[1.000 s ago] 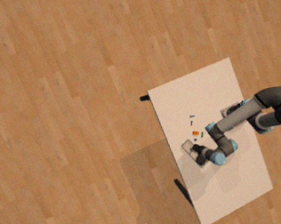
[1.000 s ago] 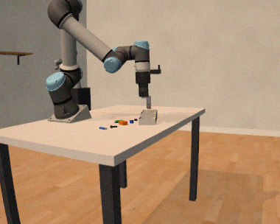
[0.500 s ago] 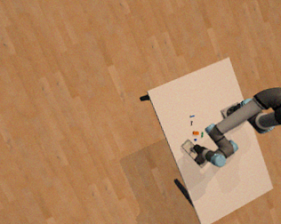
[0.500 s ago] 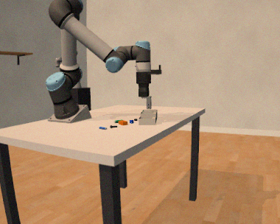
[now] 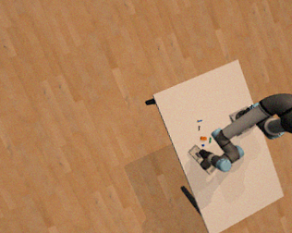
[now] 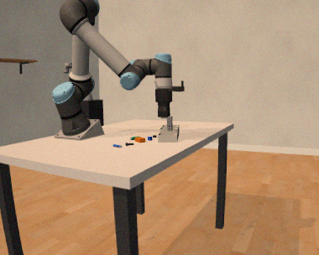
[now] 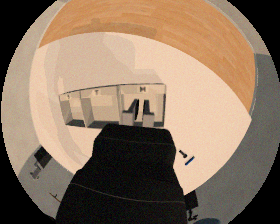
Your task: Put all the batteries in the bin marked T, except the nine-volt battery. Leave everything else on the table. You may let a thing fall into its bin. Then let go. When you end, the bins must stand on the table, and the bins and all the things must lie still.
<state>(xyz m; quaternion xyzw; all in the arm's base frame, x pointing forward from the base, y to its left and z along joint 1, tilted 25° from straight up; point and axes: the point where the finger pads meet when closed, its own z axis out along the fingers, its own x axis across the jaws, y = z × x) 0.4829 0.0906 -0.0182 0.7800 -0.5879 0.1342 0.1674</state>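
The grey bin is 4 cm behind my hand, 7 cm to the left of it and 4 cm below it. From my hand the other things lie so: orange block 12 cm behind, 7 cm to the right, 5 cm below; then green piece 16 cm behind, 4 cm to the right, 6 cm below; then black screw 11 cm behind, 17 cm to the right, 6 cm below.
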